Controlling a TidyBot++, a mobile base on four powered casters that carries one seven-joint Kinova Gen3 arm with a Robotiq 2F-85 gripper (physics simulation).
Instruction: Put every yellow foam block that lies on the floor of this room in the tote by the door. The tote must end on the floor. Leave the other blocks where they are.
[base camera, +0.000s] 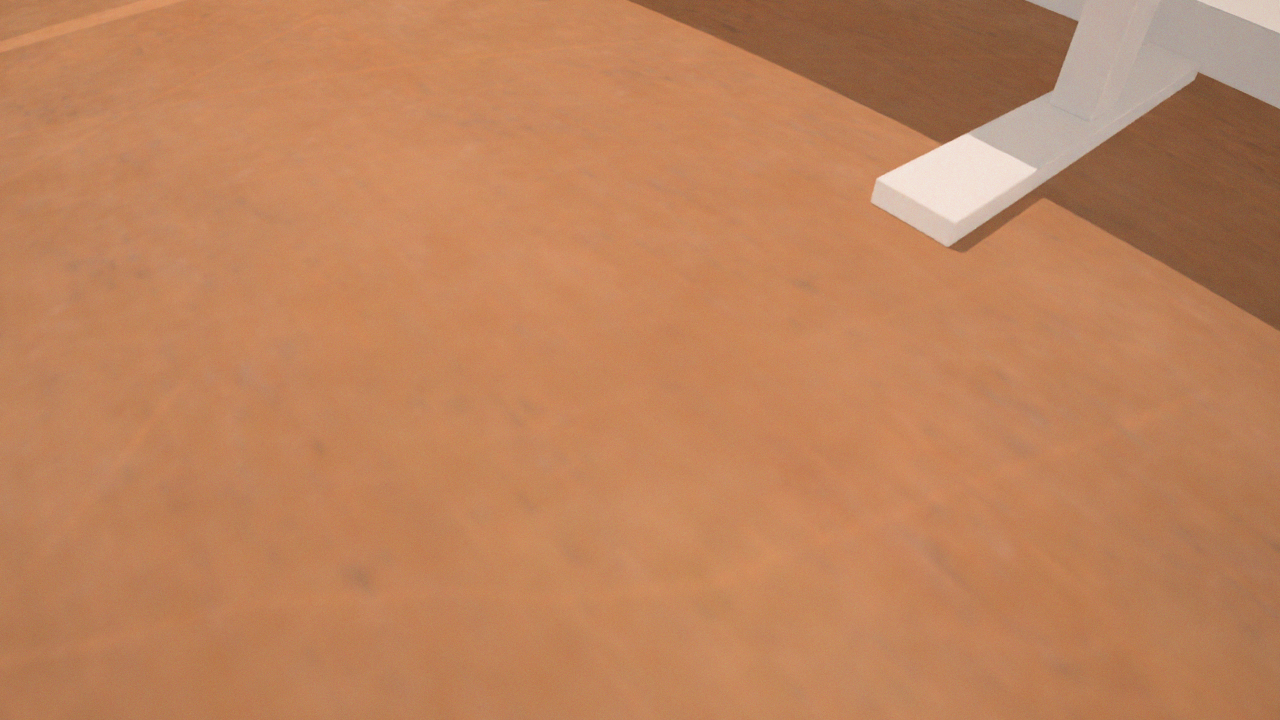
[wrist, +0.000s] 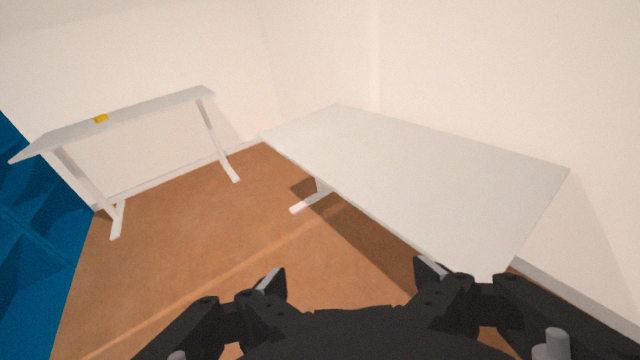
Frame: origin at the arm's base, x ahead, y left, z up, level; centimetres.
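Seen in the pictures: gripper, fingertip midpoint: (wrist: 348, 276).
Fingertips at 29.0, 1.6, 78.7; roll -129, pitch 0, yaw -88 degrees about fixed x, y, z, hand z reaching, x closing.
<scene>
A point is followed by its place in that frame, as x, y, z.
A small yellow block (wrist: 101, 118) @[190.5, 205.0, 57.7] lies on top of the far white table at the left in the wrist view, not on the floor. No yellow block shows on the visible floor in either view. The tote by the door does not show in either view. My gripper (wrist: 348, 276) @[29.0, 1.6, 78.7] is open and empty, with its fingers wide apart at the bottom of the wrist view.
The far white table (wrist: 165, 101) @[221.9, 162.2, 55.3] stands along the back wall. A nearer white table (wrist: 415, 175) @[100.8, -28.8, 32.4] stands at the right; a white table foot (base camera: 957, 183) @[64.1, -30.5, -37.2] shows at upper right in the base camera view. A tall blue shelf-like unit (wrist: 60, 250) @[122.2, 263.4, -32.1] stands at the left edge.
</scene>
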